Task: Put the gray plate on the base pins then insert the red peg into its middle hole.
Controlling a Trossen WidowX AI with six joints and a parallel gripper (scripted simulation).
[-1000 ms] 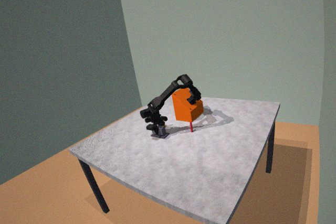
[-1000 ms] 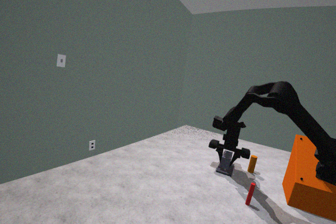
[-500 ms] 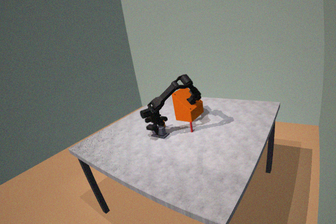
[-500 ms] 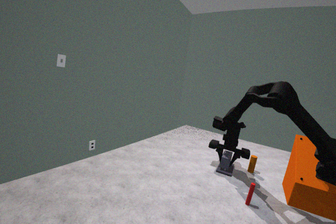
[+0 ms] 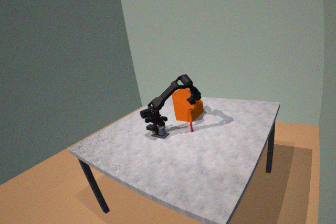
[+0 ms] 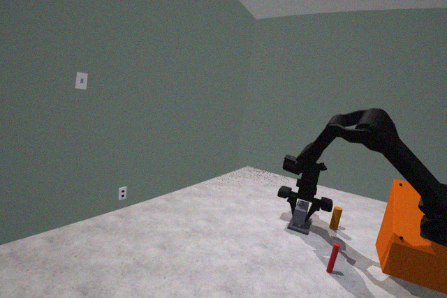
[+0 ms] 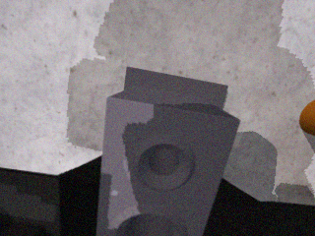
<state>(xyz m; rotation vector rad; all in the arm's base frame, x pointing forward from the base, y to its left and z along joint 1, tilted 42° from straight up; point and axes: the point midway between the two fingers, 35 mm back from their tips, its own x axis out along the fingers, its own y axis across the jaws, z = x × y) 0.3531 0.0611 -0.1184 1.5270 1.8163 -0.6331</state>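
Now: the gray base 10 mm below my gripper tip and 10 mm behind it. Round my gripper tip: red peg: 190 mm to the left, 150 mm behind, 20 mm above; short orange peg: 110 mm behind, 70 mm to the right, 20 mm above; gray plate: 40 mm above.
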